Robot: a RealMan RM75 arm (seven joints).
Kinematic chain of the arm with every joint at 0, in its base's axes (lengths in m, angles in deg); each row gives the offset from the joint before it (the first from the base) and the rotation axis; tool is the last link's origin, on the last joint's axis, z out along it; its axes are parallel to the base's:
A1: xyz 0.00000 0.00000 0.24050 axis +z
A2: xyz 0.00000 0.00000 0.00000 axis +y
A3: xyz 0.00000 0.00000 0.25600 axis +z
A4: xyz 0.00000 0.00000 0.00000 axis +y
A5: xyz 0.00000 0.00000 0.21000 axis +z
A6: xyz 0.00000 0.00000 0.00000 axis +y
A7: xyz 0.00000 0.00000 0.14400 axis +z
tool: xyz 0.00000 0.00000 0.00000
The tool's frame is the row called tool.
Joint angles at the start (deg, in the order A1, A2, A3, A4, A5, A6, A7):
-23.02 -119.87 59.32 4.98 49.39 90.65 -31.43
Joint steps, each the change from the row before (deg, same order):
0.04 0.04 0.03 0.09 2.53 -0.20 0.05
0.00 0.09 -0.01 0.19 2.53 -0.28 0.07
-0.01 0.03 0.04 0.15 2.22 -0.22 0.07
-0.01 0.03 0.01 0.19 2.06 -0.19 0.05
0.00 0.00 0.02 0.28 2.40 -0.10 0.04
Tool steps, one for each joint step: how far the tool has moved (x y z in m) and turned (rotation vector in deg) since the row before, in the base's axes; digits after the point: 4 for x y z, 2 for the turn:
0.0010 -0.0027 -0.0052 -1.96 1.26 -1.04
0.0008 -0.0023 -0.0046 -1.85 1.39 -1.07
0.0008 -0.0023 -0.0044 -1.68 1.19 -0.99
0.0007 -0.0021 -0.0038 -1.50 1.10 -0.95
0.0011 -0.0027 -0.0043 -1.72 1.20 -1.23

